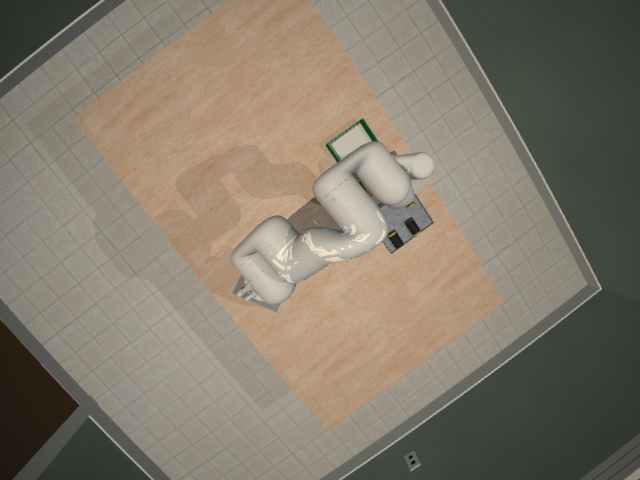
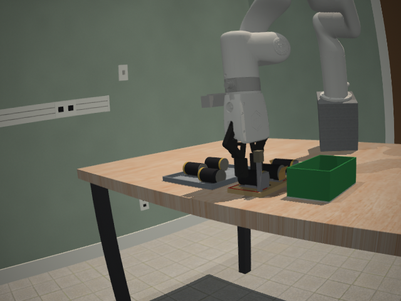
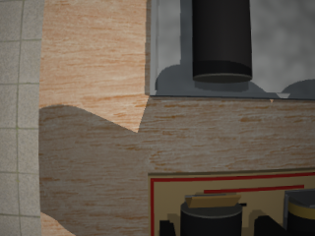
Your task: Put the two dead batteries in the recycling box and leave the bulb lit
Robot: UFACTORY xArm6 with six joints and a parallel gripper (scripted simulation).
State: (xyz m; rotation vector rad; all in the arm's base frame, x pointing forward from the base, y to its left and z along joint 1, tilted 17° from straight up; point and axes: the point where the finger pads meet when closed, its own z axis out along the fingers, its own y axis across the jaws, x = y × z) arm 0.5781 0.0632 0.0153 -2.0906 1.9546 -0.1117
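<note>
The grey tray is 180 mm to the right of my hand, 50 mm below it and 50 mm behind it. Also, from my hand: green recycling box 150 mm to the left, 70 mm behind, 40 mm below.
</note>
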